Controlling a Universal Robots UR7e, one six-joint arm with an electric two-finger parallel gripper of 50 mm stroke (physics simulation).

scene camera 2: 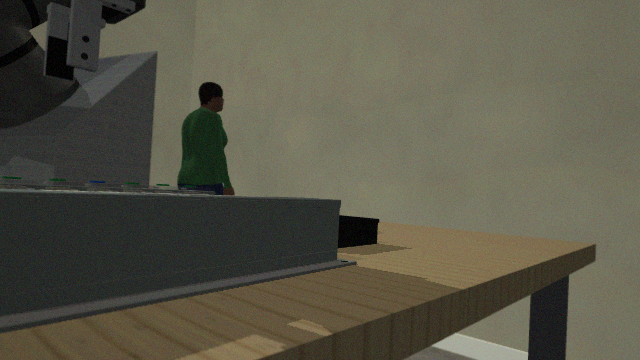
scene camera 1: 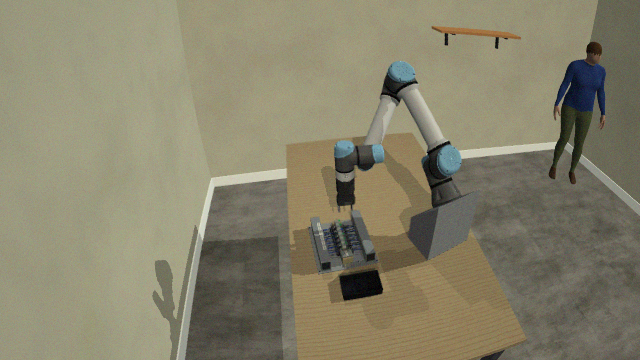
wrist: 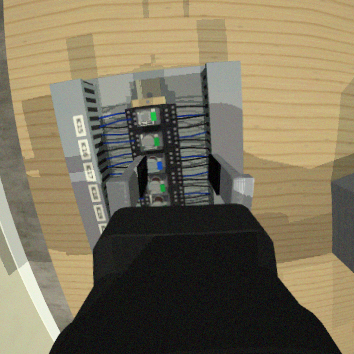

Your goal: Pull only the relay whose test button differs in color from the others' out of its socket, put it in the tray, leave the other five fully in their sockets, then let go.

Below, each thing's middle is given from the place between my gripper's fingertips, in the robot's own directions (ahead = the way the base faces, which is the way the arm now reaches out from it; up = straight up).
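Grey panel [wrist: 181, 85]: 3 cm ahead of my hand, 5 cm to the left of it, 16 cm below it.
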